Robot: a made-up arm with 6 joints.
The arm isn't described. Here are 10 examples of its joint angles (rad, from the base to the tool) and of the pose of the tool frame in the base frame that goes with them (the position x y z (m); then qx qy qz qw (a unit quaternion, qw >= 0)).
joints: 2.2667 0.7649 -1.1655 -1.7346 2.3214 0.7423
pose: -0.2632 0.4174 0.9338 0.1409 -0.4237 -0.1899 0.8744
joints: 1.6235 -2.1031 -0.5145 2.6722 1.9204 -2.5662
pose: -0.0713 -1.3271 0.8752 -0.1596 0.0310 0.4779 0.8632
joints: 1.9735 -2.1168 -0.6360 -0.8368 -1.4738 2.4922
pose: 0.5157 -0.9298 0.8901 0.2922 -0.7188 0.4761 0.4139
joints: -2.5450 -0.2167 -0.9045 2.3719 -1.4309 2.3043
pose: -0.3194 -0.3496 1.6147 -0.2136 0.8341 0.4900 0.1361
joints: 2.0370 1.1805 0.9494 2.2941 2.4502 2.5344
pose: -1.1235 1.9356 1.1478 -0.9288 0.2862 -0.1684 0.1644
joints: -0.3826 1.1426 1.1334 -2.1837 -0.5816 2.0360
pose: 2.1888 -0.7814 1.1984 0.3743 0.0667 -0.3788 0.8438
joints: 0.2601 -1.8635 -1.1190 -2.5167 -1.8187 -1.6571
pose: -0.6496 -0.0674 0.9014 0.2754 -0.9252 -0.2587 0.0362
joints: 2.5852 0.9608 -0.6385 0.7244 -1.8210 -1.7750
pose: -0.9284 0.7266 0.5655 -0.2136 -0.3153 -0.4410 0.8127
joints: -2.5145 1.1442 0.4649 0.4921 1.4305 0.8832
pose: -1.7744 -1.2025 0.7927 0.4217 0.1398 0.8955 0.0257
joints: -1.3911 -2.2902 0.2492 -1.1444 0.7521 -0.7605
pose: -0.4373 1.8384 0.3535 0.1619 -0.3945 0.5438 0.7228
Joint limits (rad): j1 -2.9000..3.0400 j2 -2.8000..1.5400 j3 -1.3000..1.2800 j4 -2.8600..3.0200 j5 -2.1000..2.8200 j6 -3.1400..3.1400
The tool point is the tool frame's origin. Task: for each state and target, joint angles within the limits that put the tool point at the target. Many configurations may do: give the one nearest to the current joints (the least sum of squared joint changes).
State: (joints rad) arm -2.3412 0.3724 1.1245 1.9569 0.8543 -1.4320
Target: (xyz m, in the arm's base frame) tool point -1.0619 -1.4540 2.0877
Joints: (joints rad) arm -2.2787 0.6440 0.7730 2.0070 0.8814 -1.4294
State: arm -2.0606 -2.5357 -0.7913 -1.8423 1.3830 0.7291
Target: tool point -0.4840 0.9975 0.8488
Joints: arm -1.1590 -2.1895 -0.5722 -1.7273 1.3891 0.7242
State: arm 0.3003 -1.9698 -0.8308 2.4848 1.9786 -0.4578
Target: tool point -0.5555 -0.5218 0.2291
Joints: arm 0.8825 -2.7977 -0.9646 2.4918 2.0276 -0.4850
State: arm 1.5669 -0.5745 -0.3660 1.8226 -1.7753 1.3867
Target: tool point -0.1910 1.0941 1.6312
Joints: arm 1.7453 0.2490 -0.4499 1.8459 -1.7553 1.3906
